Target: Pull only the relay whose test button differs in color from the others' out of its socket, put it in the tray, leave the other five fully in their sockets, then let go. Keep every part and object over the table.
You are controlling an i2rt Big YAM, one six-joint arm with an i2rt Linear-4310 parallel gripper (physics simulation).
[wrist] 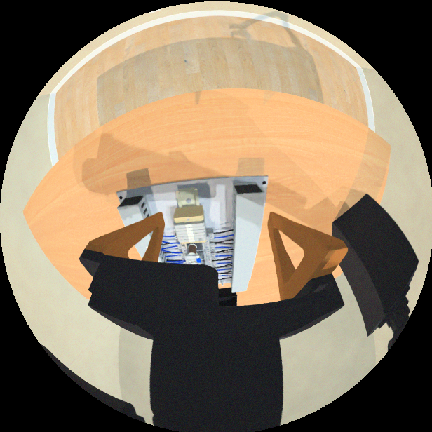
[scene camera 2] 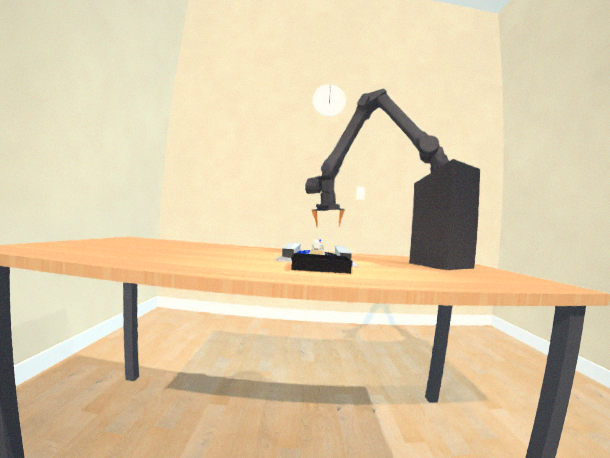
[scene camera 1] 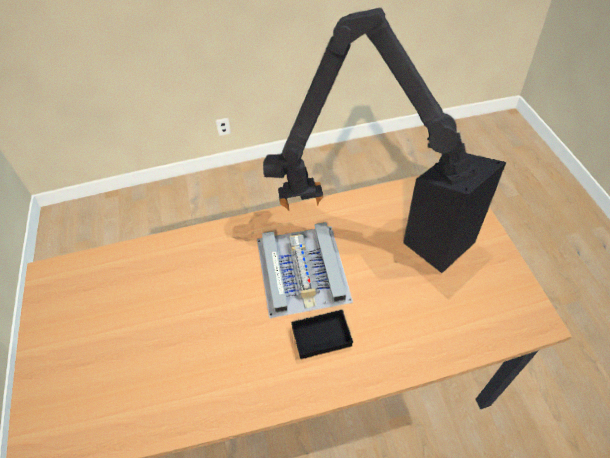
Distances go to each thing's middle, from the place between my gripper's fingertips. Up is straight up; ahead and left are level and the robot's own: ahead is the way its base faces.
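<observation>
The grey panel (scene camera 1: 295, 304) is 16 cm to the left of my hand, and it's 12 cm below it and 5 cm ahead of it.
</observation>
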